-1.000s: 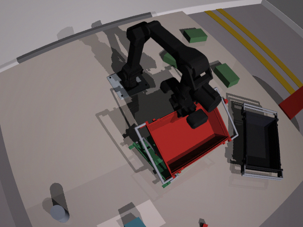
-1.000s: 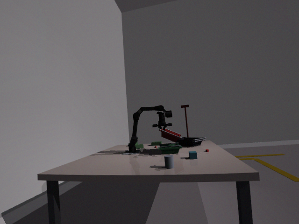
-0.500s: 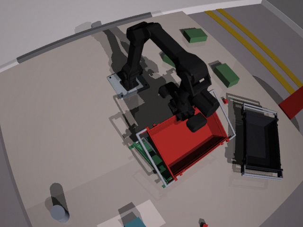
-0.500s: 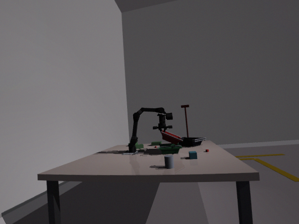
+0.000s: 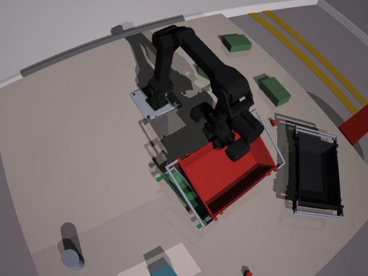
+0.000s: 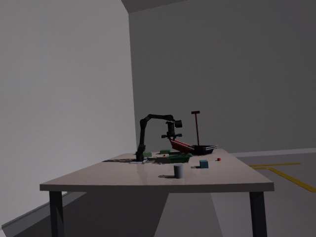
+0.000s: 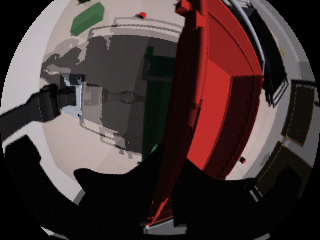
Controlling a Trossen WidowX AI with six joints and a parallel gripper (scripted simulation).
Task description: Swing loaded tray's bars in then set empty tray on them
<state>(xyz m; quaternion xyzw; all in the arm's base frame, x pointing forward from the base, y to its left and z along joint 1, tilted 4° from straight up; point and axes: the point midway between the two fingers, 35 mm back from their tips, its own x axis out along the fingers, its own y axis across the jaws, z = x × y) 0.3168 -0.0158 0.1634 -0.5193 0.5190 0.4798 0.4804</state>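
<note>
Right now my gripper tip is 80 mm short of the red tray. Round my gripper tip: blue block (330 mm to the right, 210 mm ahead, 110 mm below); then grey cylinder (530 mm to the right, 100 mm below, 30 mm ahead); then small red cube (370 mm ahead, 140 mm to the right, 130 mm below).
</note>
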